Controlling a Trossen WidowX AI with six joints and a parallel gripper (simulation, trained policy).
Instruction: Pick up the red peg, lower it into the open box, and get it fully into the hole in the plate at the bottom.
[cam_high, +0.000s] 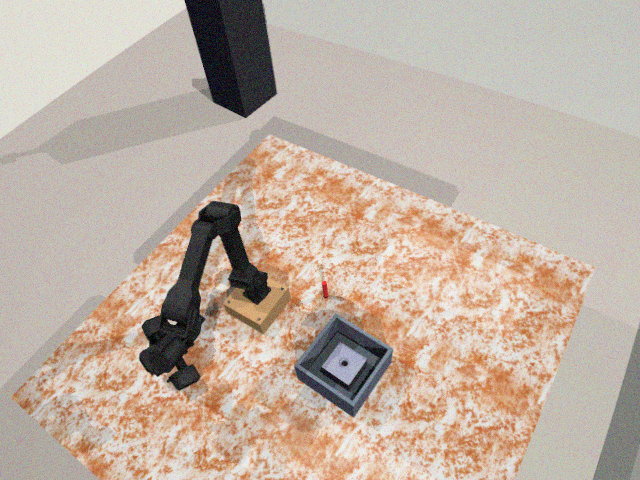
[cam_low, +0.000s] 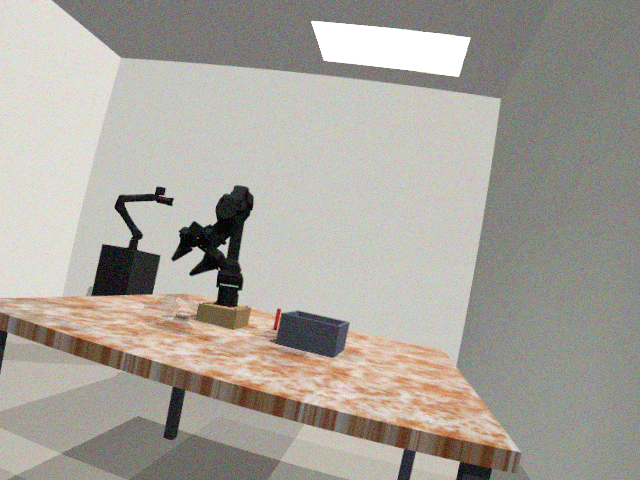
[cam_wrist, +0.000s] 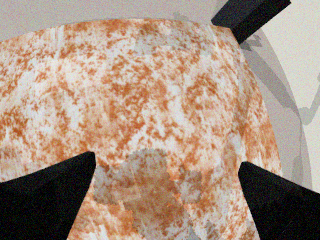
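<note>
Now: gripper tip 49 cm to the right of the red peg, 14 cm short of it and 14 cm above it. From my gripper tip the other things lie so: light grey plate (33 cm to the left, 33 cm ahead, 14 cm below); grey box (33 cm to the left, 33 cm ahead, 16 cm below).
</note>
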